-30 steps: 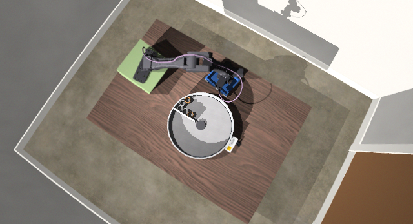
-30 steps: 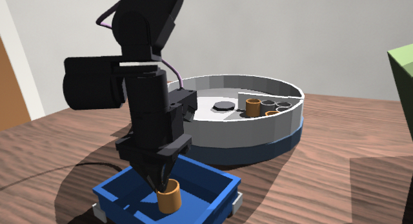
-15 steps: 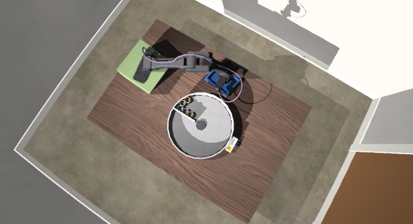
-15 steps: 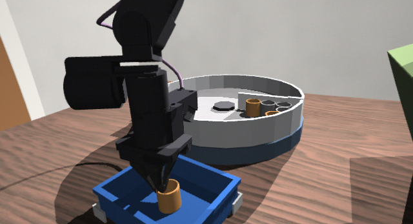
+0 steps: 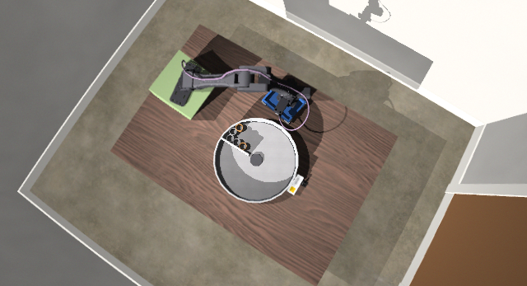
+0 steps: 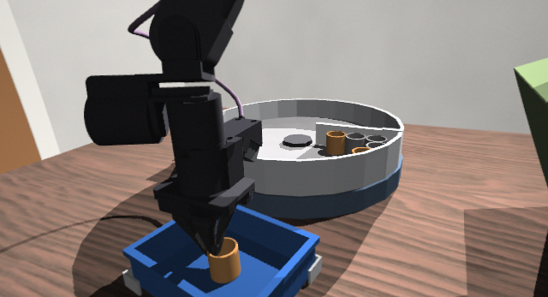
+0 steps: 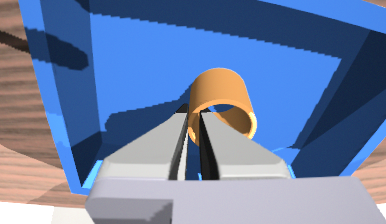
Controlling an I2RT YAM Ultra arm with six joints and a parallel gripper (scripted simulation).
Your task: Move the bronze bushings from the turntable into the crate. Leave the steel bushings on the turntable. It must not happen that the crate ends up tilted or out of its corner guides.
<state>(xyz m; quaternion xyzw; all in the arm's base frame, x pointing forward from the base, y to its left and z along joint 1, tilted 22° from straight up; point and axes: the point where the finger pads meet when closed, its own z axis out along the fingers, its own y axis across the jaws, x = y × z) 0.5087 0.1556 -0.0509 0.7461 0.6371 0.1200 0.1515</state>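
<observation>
Now: hand 2 cm past the blue crate and 1 cm above it. Also, from my hand: turntable (4 cm behind, 35 cm to the right, 2 cm above).
</observation>
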